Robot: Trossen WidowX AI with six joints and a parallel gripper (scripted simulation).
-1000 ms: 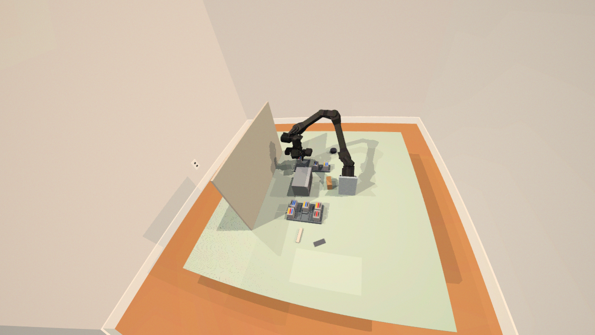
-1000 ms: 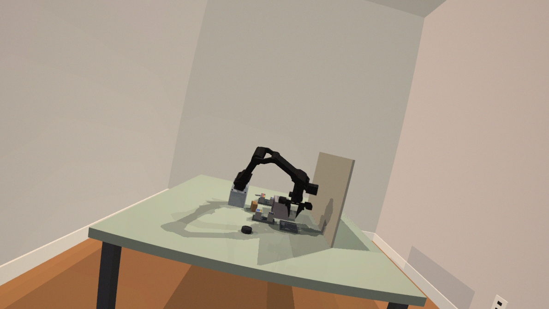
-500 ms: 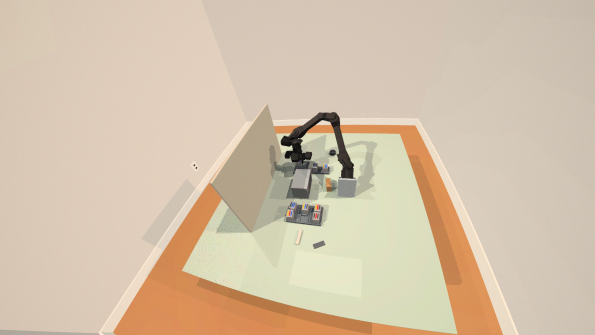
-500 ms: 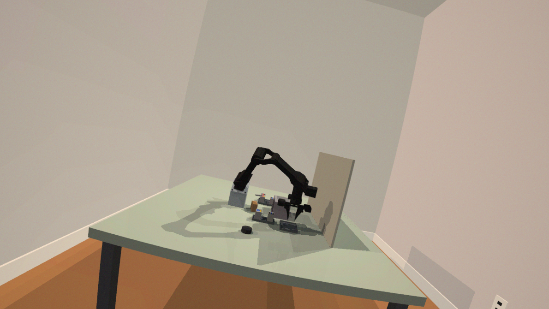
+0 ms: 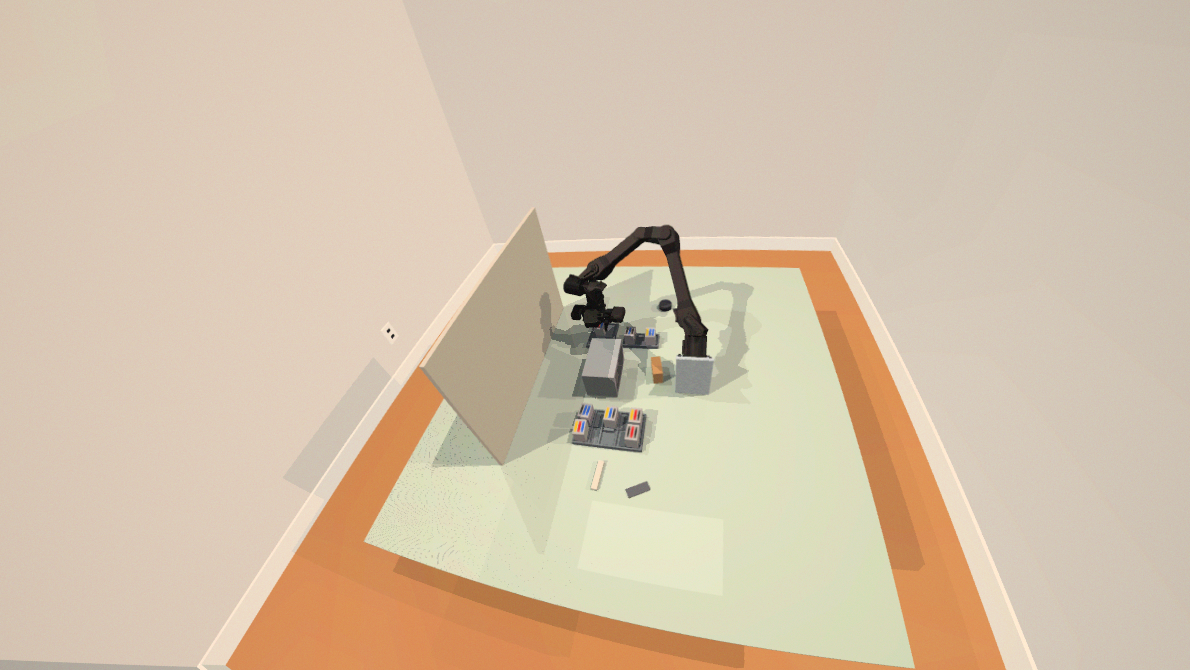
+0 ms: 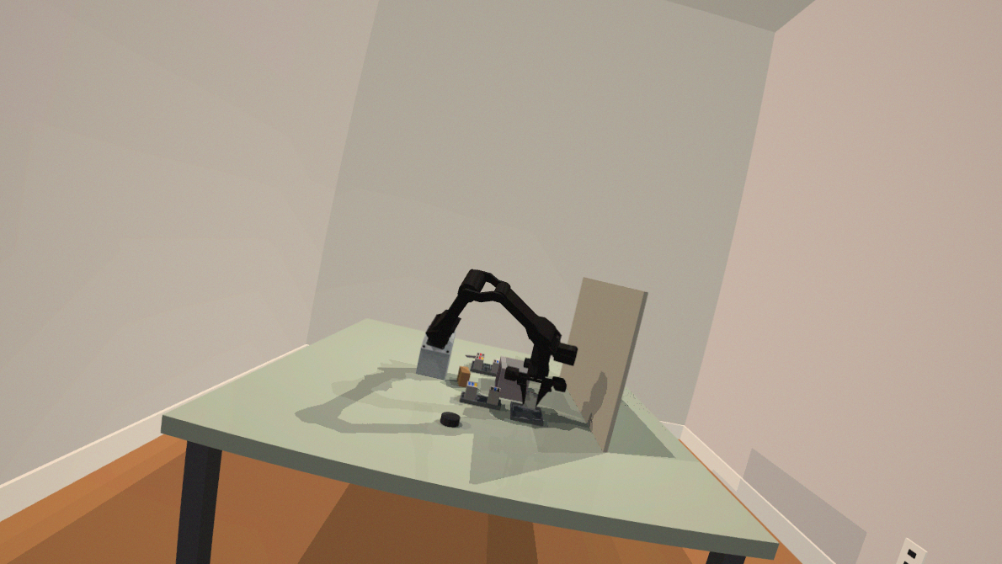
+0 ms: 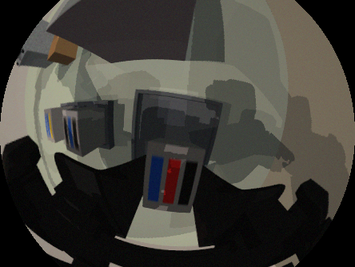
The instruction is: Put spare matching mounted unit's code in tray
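Right now the dark tray is 30 mm below my gripper tip. Also, from my gripper tip: black puck (210 mm behind, 190 mm to the right, 20 mm below); then orange block (230 mm behind, 150 mm to the left, 10 mm below); then mounted unit (60 mm behind, 190 mm to the left, 20 mm above).
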